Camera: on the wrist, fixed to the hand. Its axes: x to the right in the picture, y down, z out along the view.
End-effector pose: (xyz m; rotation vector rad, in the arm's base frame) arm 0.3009 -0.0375 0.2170 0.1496 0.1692 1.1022
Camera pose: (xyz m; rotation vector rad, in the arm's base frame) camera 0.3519 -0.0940 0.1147 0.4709 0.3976 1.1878
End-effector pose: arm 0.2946 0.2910 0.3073 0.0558 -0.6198 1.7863
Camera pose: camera 0.4075 0.3254 0.2592 0.2380 -0.2699 1.9958
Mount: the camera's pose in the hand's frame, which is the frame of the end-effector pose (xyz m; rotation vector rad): -0.0218 -0.0904 -0.0872 0.3645 0.0362 0.1214
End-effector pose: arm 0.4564 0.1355 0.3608 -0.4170 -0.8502 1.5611
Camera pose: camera 0.5838 0.1370 0.3635 -0.2343 -0.5038 1.7730
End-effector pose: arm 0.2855 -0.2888 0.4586 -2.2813 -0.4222 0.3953
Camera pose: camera 0.2852 -0.2945 0.5860 -1.9594 -0.1755 0.4514
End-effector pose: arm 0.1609 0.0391 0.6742 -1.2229 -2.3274 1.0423
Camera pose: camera 0.1704 0.0280 0.8008 -1.2328 -1.9418 1.3977
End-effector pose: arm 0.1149 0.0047 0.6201 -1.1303 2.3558 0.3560
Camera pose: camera 0.1691 -0.0750 0.7035 -0.8304 2.3989 -0.0553
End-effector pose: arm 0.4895 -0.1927 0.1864 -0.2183 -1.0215 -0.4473
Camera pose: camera 0.5058 -0.3005 0.1204 0.0541 -1.0293 -0.1492
